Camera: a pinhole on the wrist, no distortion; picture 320 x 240 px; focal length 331.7 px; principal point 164.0 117.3 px. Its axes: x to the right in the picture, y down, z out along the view. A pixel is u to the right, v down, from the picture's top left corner.
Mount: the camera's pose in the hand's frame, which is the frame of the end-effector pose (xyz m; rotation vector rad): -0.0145 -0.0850 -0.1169 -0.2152 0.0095 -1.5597
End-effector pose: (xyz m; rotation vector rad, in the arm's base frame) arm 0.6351 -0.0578 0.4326 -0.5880 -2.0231 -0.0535
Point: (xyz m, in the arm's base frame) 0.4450 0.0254 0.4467
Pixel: 127.3 213.7
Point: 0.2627 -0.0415 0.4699
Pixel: 261.1 227.6
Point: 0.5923 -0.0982 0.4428
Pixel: 138.3 128.5
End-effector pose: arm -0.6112 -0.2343 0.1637 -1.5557 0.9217 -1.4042
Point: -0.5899 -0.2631 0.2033
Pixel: 71.4 204.2
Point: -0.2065 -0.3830 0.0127
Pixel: 36.0 153.3
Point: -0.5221 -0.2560 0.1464
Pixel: 40.0 128.4
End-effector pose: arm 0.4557 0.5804 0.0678 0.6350 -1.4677 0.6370
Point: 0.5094 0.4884 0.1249
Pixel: 244.8 225.7
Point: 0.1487 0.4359 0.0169
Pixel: 51.1 42.1
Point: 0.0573 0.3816 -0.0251
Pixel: 61.4 20.9
